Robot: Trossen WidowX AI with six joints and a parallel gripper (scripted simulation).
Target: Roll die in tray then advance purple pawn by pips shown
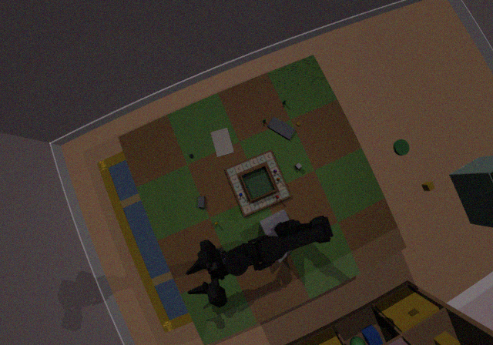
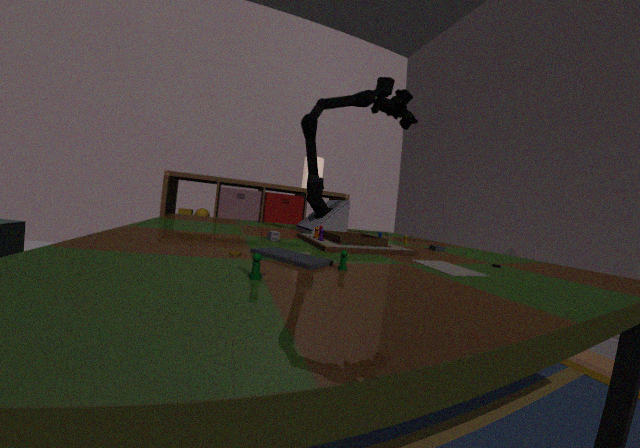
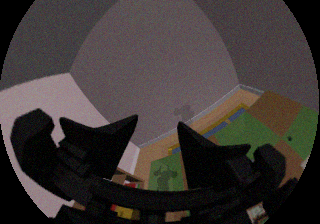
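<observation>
The white die lies 60 cm to the right of my gripper tip, 53 cm below it and 9 cm ahead of it. The rest, counted from my gripper tip: green tray (54 cm below, 36 cm to the right, 13 cm ahead); blue pawn (52 cm below, 24 cm to the right, 12 cm ahead); purple pawn (52 cm below, 47 cm to the right, 13 cm ahead).
</observation>
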